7 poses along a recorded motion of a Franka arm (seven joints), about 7.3 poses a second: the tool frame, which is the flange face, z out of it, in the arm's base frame.
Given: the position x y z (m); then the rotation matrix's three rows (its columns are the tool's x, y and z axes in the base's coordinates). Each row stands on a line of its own.
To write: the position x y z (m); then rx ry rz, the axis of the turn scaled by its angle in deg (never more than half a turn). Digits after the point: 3 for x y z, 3 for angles. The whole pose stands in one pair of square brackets.
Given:
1:
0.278, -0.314, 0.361
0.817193, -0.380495, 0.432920
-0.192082, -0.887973, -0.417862
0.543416, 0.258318, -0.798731
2:
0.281, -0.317, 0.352
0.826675, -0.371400, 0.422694
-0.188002, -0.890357, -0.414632
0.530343, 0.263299, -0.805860
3:
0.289, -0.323, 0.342
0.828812, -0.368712, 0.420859
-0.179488, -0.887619, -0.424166
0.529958, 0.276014, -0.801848
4:
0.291, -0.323, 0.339
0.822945, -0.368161, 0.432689
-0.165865, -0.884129, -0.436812
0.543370, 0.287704, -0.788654
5:
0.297, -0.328, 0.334
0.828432, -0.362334, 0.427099
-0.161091, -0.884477, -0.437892
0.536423, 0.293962, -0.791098
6:
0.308, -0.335, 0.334
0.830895, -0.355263, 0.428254
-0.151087, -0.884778, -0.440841
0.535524, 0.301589, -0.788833
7:
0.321, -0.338, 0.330
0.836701, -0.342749, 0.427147
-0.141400, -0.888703, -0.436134
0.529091, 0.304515, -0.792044
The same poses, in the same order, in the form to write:
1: [0.278, -0.314, 0.361, 151.482, -24.754, 42.209]
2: [0.281, -0.317, 0.352, 151.893, -24.119, 41.091]
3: [0.289, -0.323, 0.342, 151.295, -23.574, 40.888]
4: [0.291, -0.323, 0.339, 150.231, -22.950, 41.947]
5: [0.297, -0.328, 0.334, 150.268, -22.447, 41.320]
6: [0.308, -0.335, 0.334, 150.052, -21.680, 41.266]
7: [0.321, -0.338, 0.330, 150.396, -20.701, 40.886]
